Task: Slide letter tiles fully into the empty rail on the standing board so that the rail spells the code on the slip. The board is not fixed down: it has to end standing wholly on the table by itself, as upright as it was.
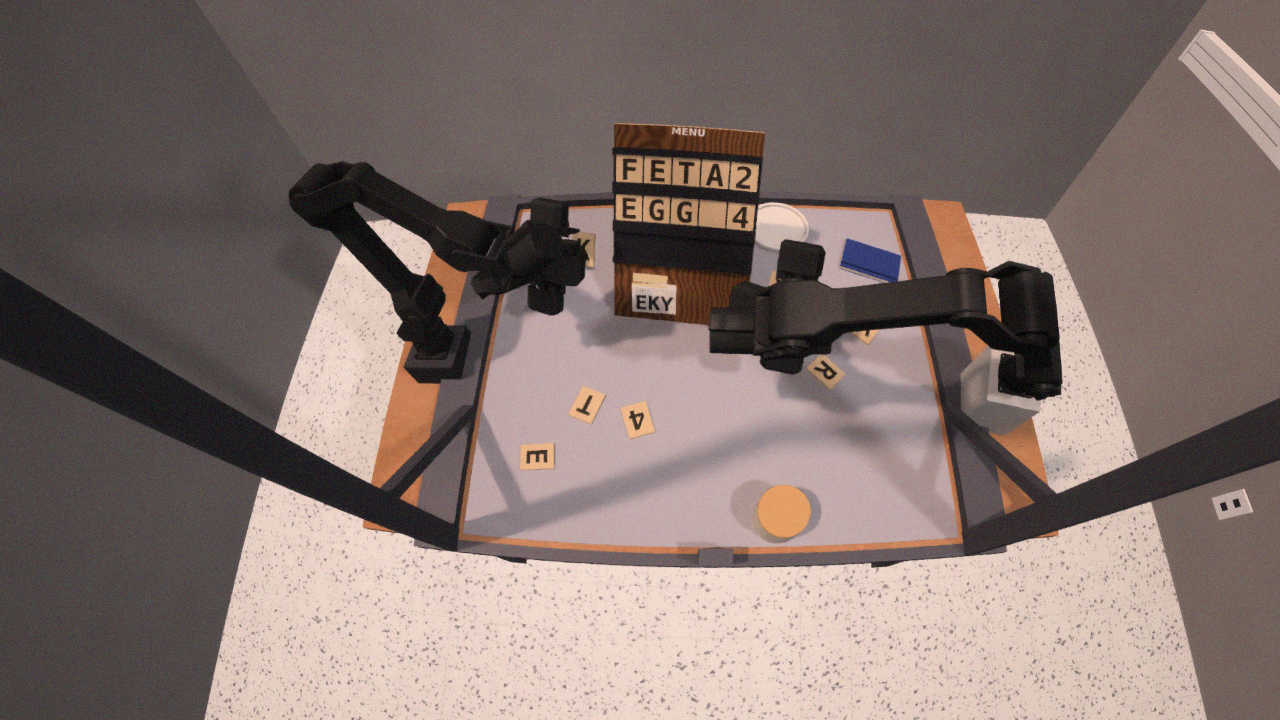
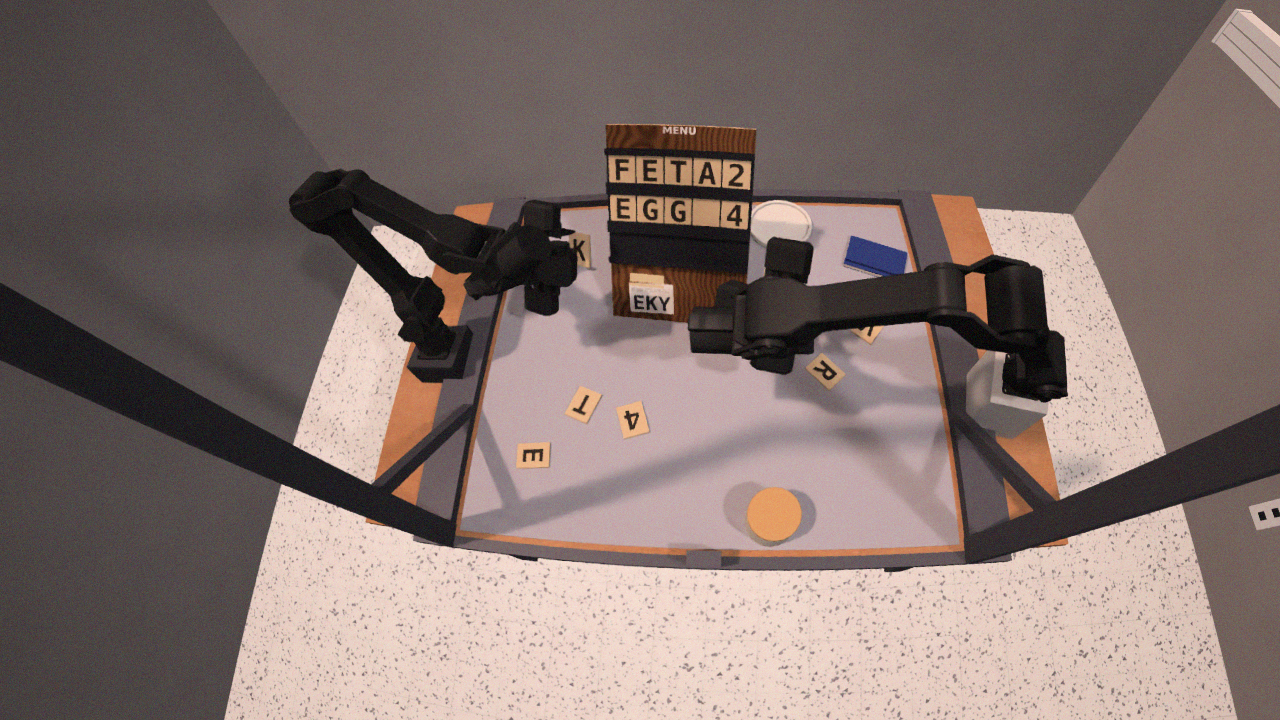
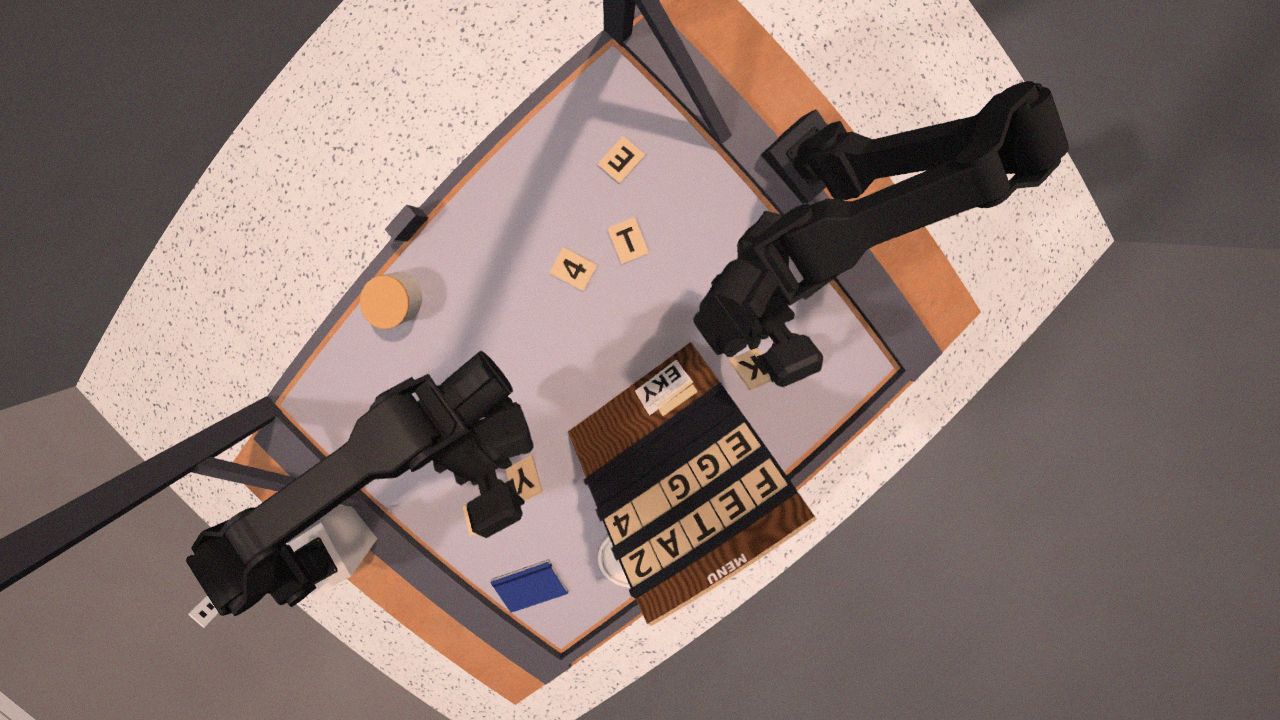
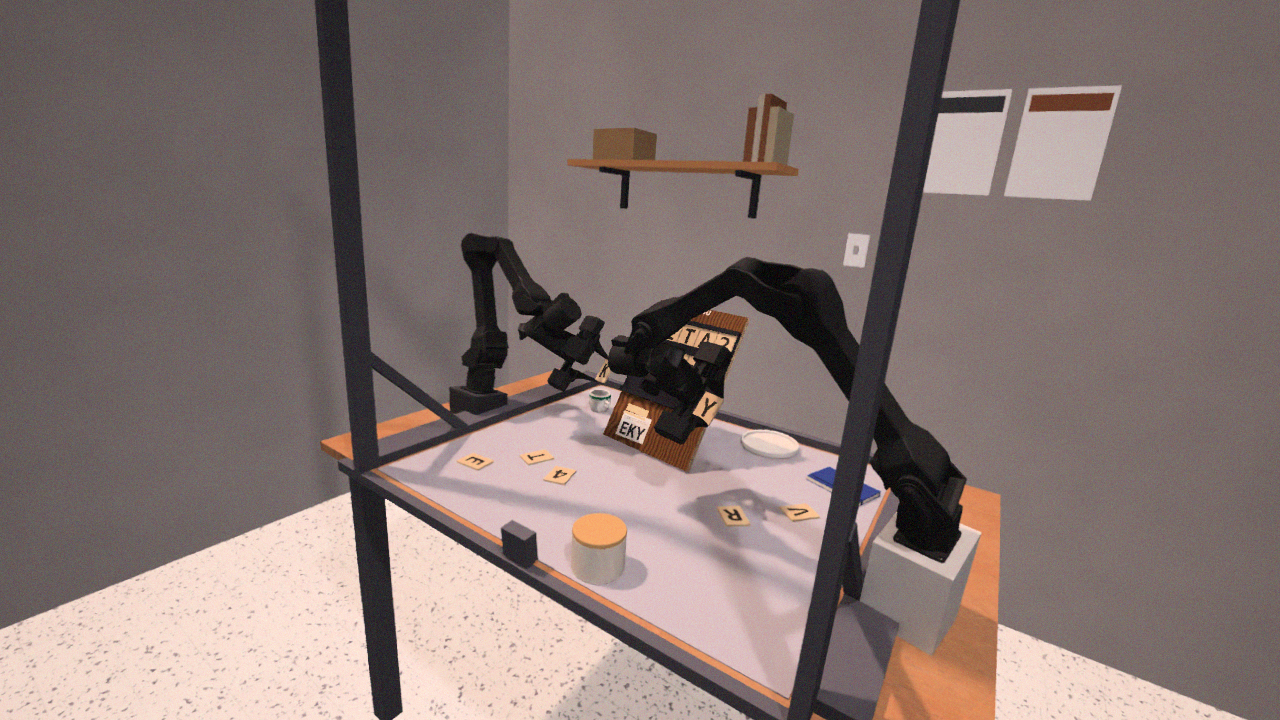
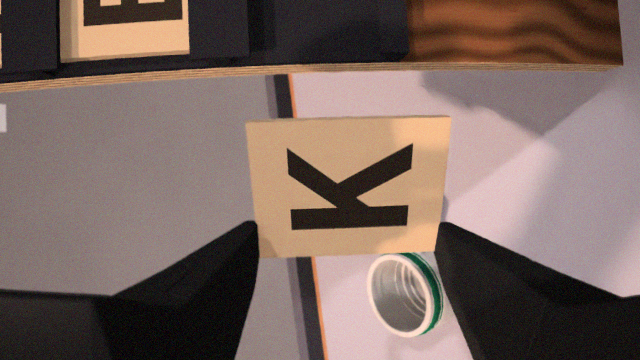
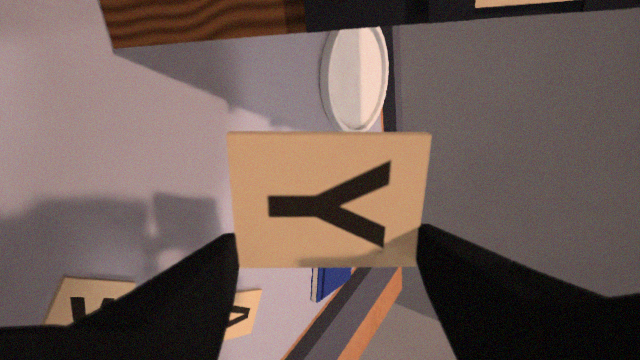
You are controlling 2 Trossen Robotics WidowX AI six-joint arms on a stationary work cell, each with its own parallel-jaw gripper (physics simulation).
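Places are measured from the left arm's base along level axes (x right, y ahead, z up), in metres.
Pixels of known places: left gripper, fingertip midpoint: [image 2: 572,247] [image 3: 764,364] [image 4: 602,370] [image 5: 347,234]; right gripper, fingertip midpoint: [image 3: 515,485] [image 4: 713,411] [image 6: 327,241]; left arm's base at its link origin: [image 1: 434,345] [image 2: 437,346] [image 3: 813,156] [image 4: 478,390]; right arm's base at its link origin: [image 1: 1016,376] [image 2: 1022,376] [image 3: 316,560] [image 4: 927,537].
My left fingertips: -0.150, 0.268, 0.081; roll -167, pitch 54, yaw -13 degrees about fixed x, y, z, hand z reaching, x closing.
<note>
Ahead of a thing's pixels: the offset from my left fingertips to its top centre, as dx, dy, dz. "pt": to the spot under its first point.
The board [image 1: 733,143] [image 3: 617,429] [image 5: 515,30] [image 6: 200,20] stands leaning back, with FETA2 and EGG 4 on its upper rails. Its lowest rail @[pt +0.008, +0.183, -0.013] [image 1: 682,253] [image 2: 677,252] is empty. The slip @[+0.047, +0.130, -0.067] [image 1: 654,300] [image 4: 631,429] reads EKY. My left gripper [image 5: 347,234] is shut on the K tile @[+0.007, +0.014, +0.032] [image 5: 350,175] [image 2: 580,251] [image 3: 750,368], held by its edges beside the board's left side. My right gripper [image 6: 327,241] is shut on the Y tile @[+0.114, +0.338, +0.052] [image 6: 300,165] [image 3: 525,477] [image 4: 708,409], in the air beside the board's right side. The E tile @[+0.334, -0.058, -0.132] [image 1: 537,456] [image 4: 475,462] lies flat on the table.
The T tile @[+0.238, +0.019, -0.132] [image 1: 587,405] and the 4 tile @[+0.264, +0.108, -0.132] [image 1: 638,420] lie near the E tile. The R tile @[+0.171, +0.438, -0.132] [image 4: 733,515] and another tile @[+0.080, +0.529, -0.132] [image 4: 800,512] lie at the right. A plate @[-0.158, +0.379, -0.120] [image 1: 780,225] and a blue book @[-0.076, +0.569, -0.126] [image 1: 870,260] lie behind. A mug @[-0.063, -0.046, -0.088] [image 4: 599,400] stands left; a jar @[+0.431, +0.336, -0.069] [image 4: 598,550] stands in front.
</note>
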